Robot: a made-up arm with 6 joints. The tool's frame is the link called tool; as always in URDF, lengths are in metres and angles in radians. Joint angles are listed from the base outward. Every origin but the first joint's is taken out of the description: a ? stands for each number. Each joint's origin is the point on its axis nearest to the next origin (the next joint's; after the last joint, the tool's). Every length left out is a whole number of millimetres.
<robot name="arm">
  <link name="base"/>
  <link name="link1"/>
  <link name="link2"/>
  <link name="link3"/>
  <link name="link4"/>
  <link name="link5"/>
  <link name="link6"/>
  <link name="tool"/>
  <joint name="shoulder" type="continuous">
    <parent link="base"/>
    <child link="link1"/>
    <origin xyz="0 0 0.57" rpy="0 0 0"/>
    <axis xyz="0 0 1"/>
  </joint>
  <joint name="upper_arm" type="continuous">
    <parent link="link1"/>
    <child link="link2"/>
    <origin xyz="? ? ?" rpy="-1.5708 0 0"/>
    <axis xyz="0 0 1"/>
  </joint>
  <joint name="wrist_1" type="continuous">
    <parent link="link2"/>
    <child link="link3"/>
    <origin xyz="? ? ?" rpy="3.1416 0 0"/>
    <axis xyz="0 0 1"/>
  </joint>
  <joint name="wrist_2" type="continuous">
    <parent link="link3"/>
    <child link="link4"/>
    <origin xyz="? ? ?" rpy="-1.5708 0 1.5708"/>
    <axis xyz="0 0 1"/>
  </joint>
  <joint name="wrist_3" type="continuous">
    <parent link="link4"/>
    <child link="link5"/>
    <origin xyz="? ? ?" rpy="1.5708 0 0"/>
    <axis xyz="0 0 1"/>
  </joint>
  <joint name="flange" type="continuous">
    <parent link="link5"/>
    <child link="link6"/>
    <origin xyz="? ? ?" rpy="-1.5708 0 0"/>
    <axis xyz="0 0 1"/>
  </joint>
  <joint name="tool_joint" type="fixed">
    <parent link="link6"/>
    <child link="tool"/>
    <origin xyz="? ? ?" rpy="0 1.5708 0"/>
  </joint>
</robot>
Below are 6 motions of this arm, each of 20 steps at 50 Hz.
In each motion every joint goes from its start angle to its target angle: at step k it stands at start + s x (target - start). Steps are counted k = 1, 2, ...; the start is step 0. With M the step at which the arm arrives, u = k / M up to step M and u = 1 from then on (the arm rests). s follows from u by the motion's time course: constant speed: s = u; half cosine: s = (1 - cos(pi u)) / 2; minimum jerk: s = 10 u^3 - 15 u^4 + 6 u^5.
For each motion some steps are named. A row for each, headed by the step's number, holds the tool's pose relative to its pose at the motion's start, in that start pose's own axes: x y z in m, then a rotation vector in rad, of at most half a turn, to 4 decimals.
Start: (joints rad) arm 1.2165 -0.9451 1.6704 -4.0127 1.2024 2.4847
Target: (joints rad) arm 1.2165 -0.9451 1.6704 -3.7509 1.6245 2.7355
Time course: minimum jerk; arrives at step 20
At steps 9, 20:
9: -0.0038 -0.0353 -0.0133 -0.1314 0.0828 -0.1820
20: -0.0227 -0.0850 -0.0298 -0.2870 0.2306 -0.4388

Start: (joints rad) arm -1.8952 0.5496 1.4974 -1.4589 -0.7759 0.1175
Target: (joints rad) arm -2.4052 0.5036 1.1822 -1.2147 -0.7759 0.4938
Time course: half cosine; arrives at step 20
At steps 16, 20:
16: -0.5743 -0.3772 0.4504 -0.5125 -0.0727 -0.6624
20: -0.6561 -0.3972 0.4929 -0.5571 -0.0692 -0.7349

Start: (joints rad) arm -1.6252 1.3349 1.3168 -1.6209 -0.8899 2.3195
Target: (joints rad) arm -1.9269 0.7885 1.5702 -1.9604 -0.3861 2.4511
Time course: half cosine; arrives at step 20
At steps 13, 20:
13: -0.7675 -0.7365 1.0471 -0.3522 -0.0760 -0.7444
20: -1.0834 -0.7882 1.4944 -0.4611 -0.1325 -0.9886

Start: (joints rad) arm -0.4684 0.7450 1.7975 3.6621 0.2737 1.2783
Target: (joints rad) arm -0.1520 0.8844 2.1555 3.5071 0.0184 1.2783
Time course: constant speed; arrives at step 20
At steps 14, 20:
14: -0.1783 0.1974 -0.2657 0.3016 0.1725 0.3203
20: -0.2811 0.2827 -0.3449 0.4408 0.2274 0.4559

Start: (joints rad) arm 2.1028 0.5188 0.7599 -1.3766 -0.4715 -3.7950
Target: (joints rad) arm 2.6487 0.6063 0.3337 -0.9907 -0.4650 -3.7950
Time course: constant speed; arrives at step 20
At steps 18, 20:
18: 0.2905 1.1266 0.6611 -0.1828 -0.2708 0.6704
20: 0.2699 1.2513 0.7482 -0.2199 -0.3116 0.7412

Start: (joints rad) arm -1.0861 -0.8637 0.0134 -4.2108 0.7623 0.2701
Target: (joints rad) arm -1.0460 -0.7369 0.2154 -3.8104 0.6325 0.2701
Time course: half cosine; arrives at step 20
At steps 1, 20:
1: 0.0004 0.0000 -0.0010 -0.0020 0.0005 0.0014
20: 0.0604 0.0010 -0.1695 -0.3300 0.1044 0.2160

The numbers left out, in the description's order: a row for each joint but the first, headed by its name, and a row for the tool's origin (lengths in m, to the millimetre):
upper_arm: 0.13 0 0
wrist_1: 0 -1.27 0
wrist_2: 1.33 0.27 0
wrist_3: 0 0 0
flange: 0 -0.19 0
tool: 0 0 0

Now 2 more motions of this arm.
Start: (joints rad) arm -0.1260 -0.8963 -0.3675 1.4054 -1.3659 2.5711
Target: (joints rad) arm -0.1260 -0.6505 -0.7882 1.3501 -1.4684 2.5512
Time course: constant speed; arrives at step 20
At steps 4, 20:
4: 0.0421 -0.1730 0.0311 -0.1228 -0.0559 -0.0071
20: 0.1604 -0.7361 0.3476 -0.6195 -0.2731 -0.0036

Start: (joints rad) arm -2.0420 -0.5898 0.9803 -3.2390 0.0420 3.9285
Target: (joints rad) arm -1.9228 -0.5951 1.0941 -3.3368 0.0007 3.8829
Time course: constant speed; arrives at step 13
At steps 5, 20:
5: -0.0183 -0.0786 0.0296 0.1008 -0.0488 -0.0381
20: -0.0546 -0.2111 0.0627 0.2621 -0.1261 -0.0999

